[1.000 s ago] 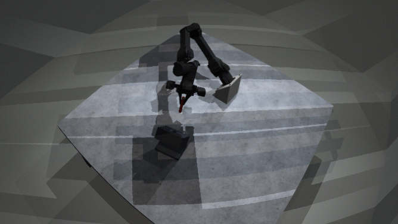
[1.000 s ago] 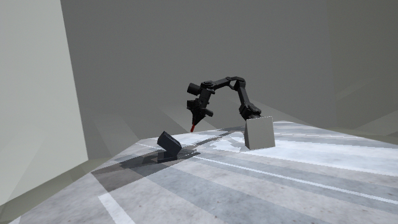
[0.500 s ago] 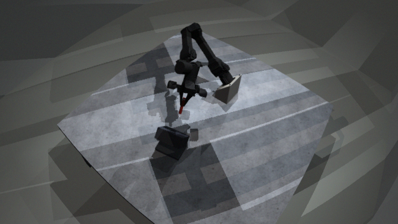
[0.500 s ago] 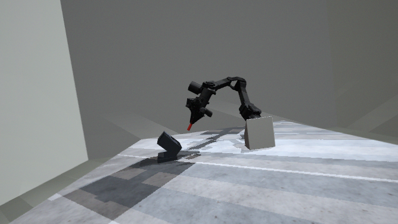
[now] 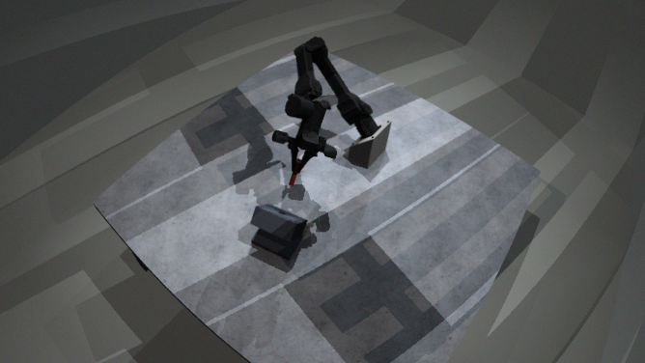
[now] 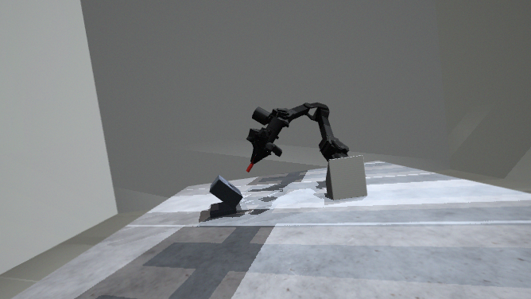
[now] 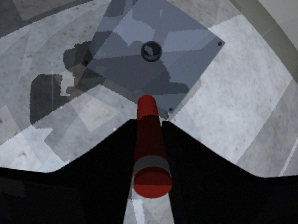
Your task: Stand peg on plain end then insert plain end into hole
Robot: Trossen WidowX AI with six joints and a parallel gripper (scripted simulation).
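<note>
My gripper tip is now 120 mm short of the dark sloped panel, 90 mm above it and 30 mm to the right of it. Also, from my gripper tip: dark base plate (160 mm below, 140 mm ahead, 40 mm to the left); red peg (10 mm behind, 10 mm above).
</note>
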